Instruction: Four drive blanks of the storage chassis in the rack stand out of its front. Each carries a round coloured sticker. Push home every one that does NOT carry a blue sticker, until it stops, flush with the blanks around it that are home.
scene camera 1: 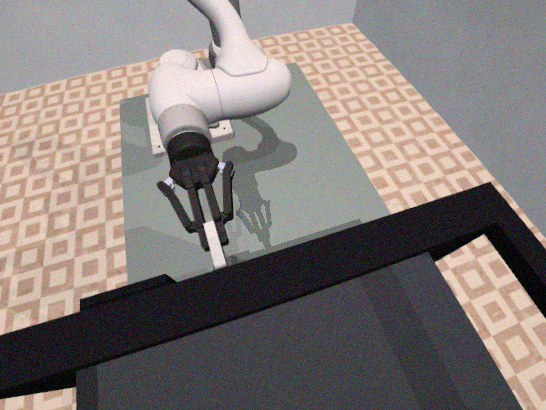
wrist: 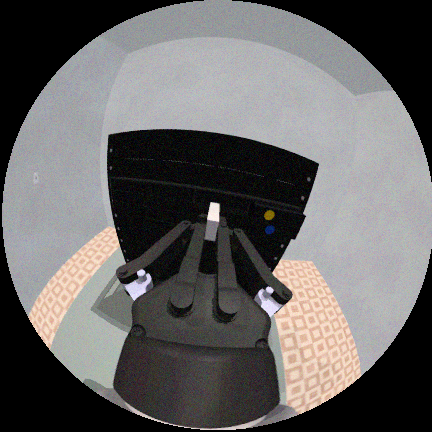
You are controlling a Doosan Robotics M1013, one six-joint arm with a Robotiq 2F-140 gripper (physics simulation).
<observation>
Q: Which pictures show the gripper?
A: Scene camera 1 and the wrist view: all of them.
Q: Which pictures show the black rack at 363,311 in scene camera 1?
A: Scene camera 1 and the wrist view: all of them.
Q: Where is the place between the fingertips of the gripper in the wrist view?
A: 213,210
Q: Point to a black rack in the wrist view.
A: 148,196
</observation>
